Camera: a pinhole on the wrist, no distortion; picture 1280 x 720 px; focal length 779.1 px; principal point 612.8 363.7 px. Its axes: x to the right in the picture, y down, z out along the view. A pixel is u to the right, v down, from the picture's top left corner.
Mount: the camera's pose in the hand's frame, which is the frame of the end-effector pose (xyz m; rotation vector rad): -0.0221 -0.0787 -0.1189 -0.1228 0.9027 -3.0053
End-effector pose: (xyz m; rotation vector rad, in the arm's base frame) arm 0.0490 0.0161 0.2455 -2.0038 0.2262 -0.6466
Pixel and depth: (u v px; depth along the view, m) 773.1 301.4 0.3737
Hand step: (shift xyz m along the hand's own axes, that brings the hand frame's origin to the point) -0.0700 -0.2612 0.2141
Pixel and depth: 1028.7 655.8 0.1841
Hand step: -0.1077 -0.2399 0.0036
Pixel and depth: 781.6 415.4 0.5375
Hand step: -0.0985 -0.4069 0.3172
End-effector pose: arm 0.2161 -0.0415 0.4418 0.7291 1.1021 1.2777
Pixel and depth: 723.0 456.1 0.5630
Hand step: -0.0606 -0.4460 0.3185
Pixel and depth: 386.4 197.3 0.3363
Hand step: 0.1021 -0.2014 0.1930
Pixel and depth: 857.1 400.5 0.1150
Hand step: -0.0495 -0.1474 -0.0236
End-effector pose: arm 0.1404 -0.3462 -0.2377 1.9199 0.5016 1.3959
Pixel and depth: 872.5 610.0 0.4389
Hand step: -0.1379 -0.4394 0.1807
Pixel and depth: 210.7 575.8 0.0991
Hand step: 0.0358 -0.1545 -0.0551
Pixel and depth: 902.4 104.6 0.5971
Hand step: -0.1942 -0.2467 0.5035
